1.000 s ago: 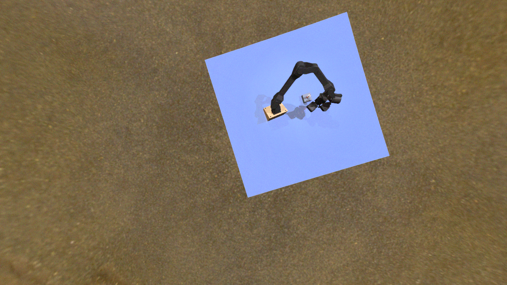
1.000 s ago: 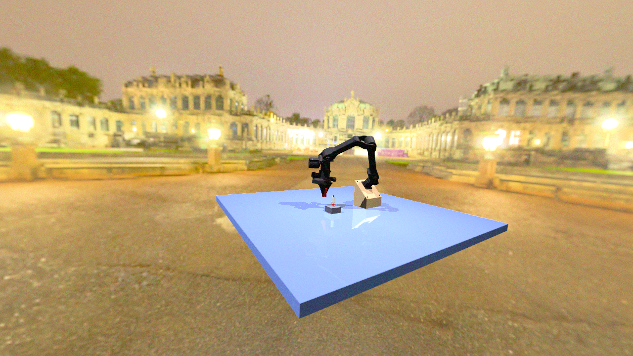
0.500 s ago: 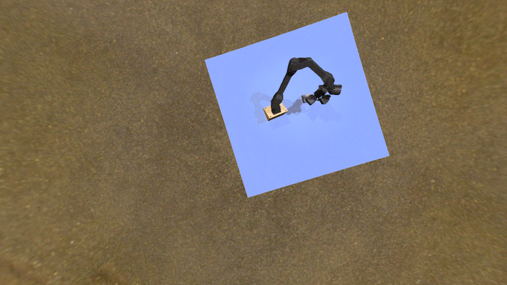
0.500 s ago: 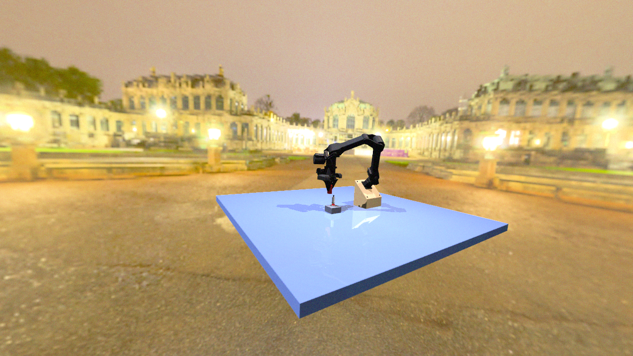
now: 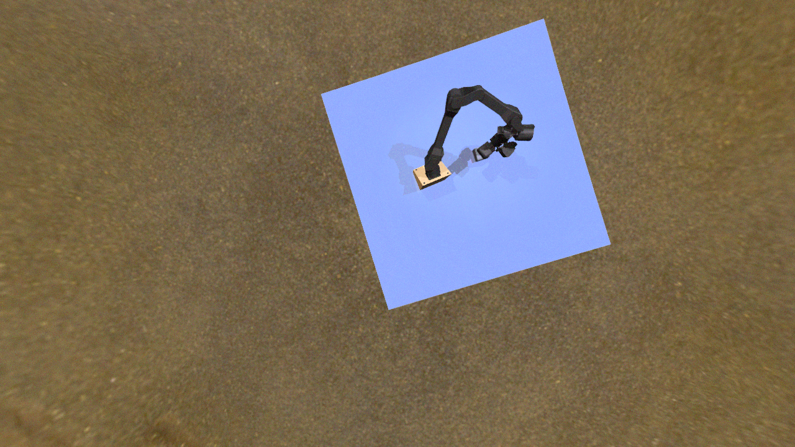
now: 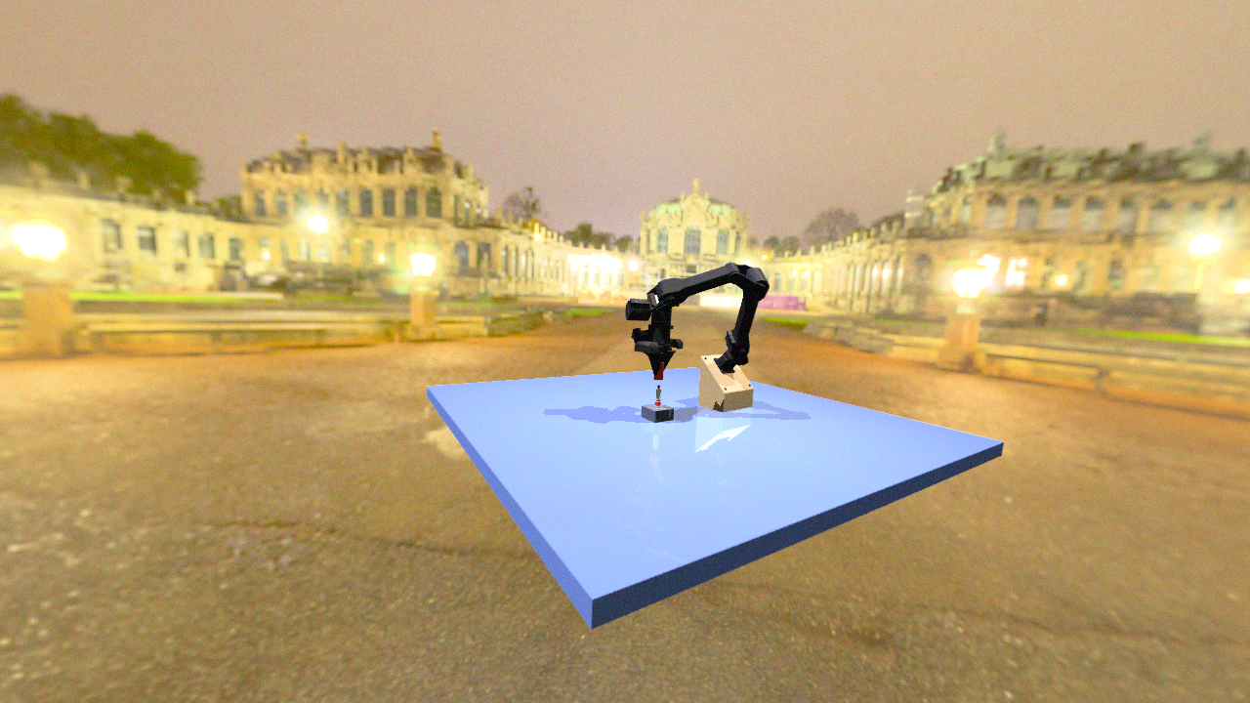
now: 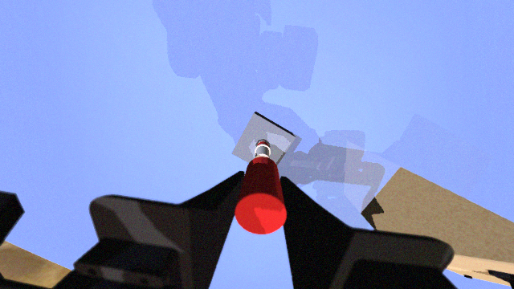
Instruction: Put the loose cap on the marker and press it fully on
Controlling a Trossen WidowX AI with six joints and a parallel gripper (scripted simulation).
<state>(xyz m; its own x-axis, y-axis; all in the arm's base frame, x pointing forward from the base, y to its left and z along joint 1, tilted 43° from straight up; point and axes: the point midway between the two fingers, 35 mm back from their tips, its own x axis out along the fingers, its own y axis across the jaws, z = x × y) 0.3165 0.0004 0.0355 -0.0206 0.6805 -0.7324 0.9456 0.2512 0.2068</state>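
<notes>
Right now the holder block is 12 cm below my gripper tip. The rest, counted from my gripper tip: red cap 1 cm above.
</notes>
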